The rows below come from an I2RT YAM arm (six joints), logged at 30 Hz.
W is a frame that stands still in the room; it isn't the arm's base.
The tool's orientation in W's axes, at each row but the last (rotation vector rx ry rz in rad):
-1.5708 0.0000 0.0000
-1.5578 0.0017 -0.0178
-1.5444 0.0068 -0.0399
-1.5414 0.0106 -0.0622
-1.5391 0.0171 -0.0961
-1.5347 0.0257 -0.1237
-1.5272 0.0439 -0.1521
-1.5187 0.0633 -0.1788
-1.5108 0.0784 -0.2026
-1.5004 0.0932 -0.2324
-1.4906 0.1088 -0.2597
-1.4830 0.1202 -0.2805
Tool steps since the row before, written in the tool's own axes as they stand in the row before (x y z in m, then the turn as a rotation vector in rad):
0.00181 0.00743 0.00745 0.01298 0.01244 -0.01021
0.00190 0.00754 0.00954 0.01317 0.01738 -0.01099
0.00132 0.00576 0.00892 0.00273 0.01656 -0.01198
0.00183 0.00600 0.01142 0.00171 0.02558 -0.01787
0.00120 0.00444 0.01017 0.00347 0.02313 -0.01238
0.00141 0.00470 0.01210 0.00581 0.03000 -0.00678
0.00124 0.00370 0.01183 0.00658 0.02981 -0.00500
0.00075 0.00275 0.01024 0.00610 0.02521 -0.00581
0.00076 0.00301 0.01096 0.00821 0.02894 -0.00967
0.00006 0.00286 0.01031 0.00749 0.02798 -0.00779
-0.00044 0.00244 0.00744 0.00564 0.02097 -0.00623
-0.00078 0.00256 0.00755 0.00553 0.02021 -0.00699
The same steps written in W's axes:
0.00181 0.00745 -0.00743 0.01298 -0.01021 -0.01244
0.00210 0.00961 -0.00740 0.01321 -0.01093 -0.01739
0.00171 0.00902 -0.00549 0.00273 -0.01162 -0.01681
0.00255 0.01149 -0.00560 0.00175 -0.01720 -0.02603
0.00215 0.01018 -0.00404 0.00376 -0.01193 -0.02332
0.00284 0.01205 -0.00415 0.00706 -0.00637 -0.02982
0.00295 0.01170 -0.00307 0.00803 -0.00471 -0.02950
0.00251 0.01010 -0.00214 0.00707 -0.00563 -0.02500
0.00294 0.01077 -0.00227 0.00877 -0.00963 -0.02879
0.00244 0.01020 -0.00210 0.00837 -0.00769 -0.02776
0.00155 0.00746 -0.00185 0.00620 -0.00615 -0.02083
0.00143 0.00764 -0.00194 0.00582 -0.00690 -0.02016

